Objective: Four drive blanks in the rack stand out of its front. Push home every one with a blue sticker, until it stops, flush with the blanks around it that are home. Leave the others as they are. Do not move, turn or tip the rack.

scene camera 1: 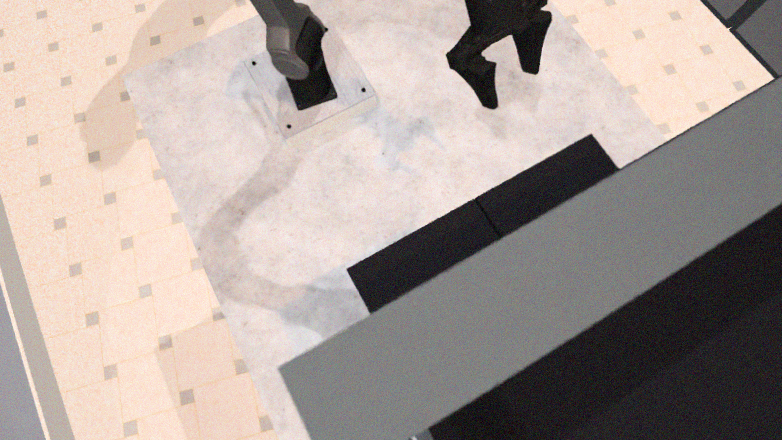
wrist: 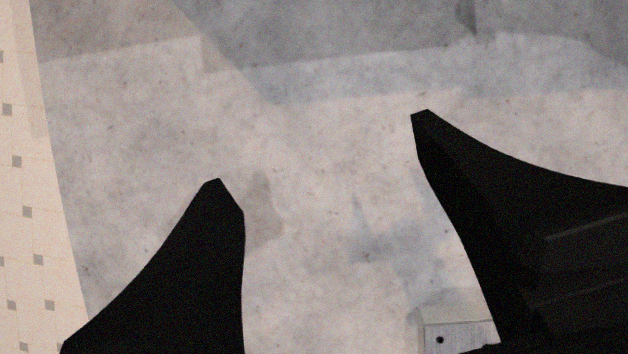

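Note:
The rack [scene camera 1: 524, 262] shows in scene camera 1 as a long grey band running diagonally across the lower right, with a black part below it. Two dark blocks, a left one [scene camera 1: 426, 257] and a right one [scene camera 1: 546, 188], stand out side by side past the band's far edge, with a thin seam between them. No stickers show on the visible faces, and the rack's front is hidden. My gripper [scene camera 1: 511, 87] [wrist: 319, 167] is open, its two black fingers wide apart with nothing between them. It is beyond the blocks and apart from them. The rack does not show in the wrist view.
The arm's base plate [scene camera 1: 347, 82] [wrist: 465, 336] lies to the gripper's left in scene camera 1, and its corner shows at the bottom of the wrist view. A mottled pale surface [scene camera 1: 306, 218] [wrist: 320, 200] lies under the arm, with tiled floor [scene camera 1: 98, 246] beside it. Shadows cross the surface.

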